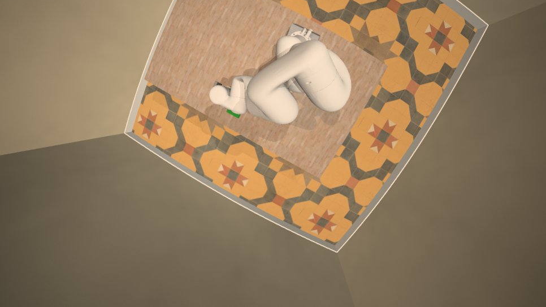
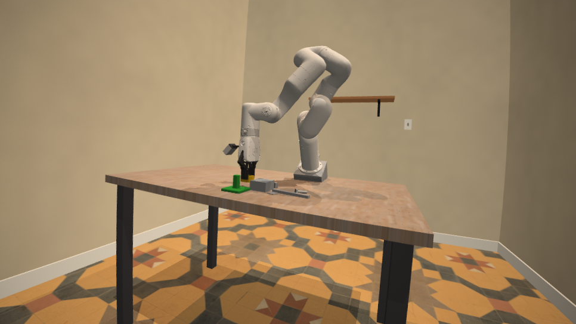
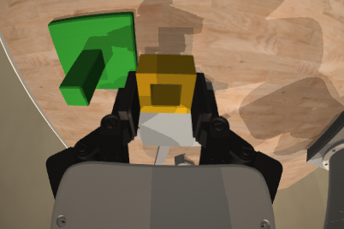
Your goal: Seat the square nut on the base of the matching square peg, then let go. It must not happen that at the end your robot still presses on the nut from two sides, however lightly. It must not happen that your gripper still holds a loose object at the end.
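Right now the grey block is 6 cm to the left of my hand, 4 cm below it and 2 cm behind it. Also, from my hand: bolt: 21 cm to the left, 6 cm behind, 5 cm below; then thin grey bar: 19 cm to the left, 5 cm below, 2 cm behind.
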